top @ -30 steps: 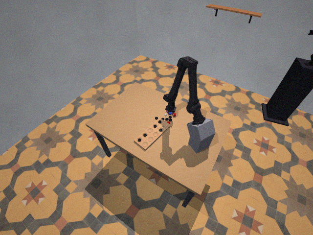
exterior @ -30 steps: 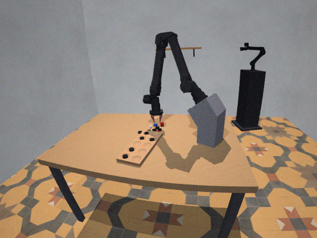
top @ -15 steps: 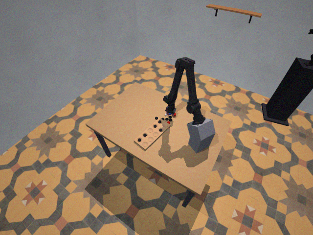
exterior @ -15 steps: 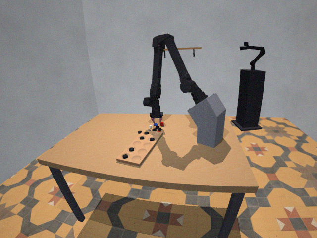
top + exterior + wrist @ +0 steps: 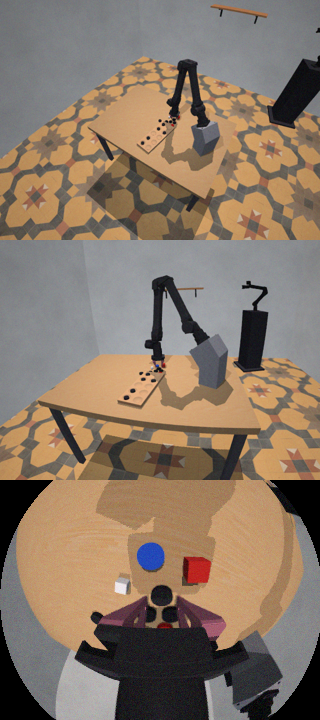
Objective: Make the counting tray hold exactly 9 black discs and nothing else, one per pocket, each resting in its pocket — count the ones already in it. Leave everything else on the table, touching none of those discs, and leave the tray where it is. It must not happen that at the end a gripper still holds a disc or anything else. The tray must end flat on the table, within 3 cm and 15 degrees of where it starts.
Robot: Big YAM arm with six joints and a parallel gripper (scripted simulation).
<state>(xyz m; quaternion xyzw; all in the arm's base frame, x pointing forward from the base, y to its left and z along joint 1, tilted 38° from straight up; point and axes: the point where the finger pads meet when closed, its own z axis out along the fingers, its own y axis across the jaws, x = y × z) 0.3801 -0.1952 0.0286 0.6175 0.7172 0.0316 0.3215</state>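
My hand is 60 mm short of the small white piece, 20 mm to the left of it and 10 mm above it. The rest, counted from my hand: red disc 10 mm behind, 80 mm to the left, 20 mm below; then blue disc 20 mm ahead, 60 mm to the right, 20 mm below; then red cube 40 mm behind, 50 mm to the right, 10 mm below.
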